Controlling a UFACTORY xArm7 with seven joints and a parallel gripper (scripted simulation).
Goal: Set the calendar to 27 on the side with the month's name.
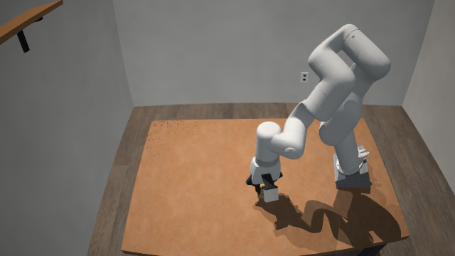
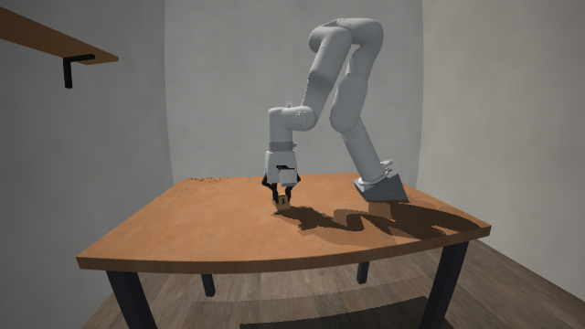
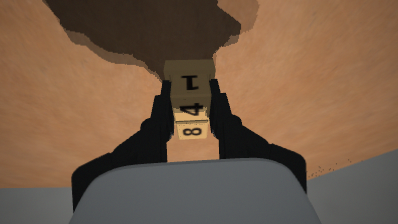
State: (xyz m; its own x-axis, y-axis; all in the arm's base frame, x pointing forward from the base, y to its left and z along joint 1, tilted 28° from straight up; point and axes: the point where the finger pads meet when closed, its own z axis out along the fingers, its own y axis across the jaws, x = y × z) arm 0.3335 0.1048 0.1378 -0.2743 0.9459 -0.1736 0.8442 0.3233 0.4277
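Right now the wooden digit cube is 10 mm below my hand. From my hand the other things lie so: wooden calendar tray (30 mm below, 20 mm to the right).
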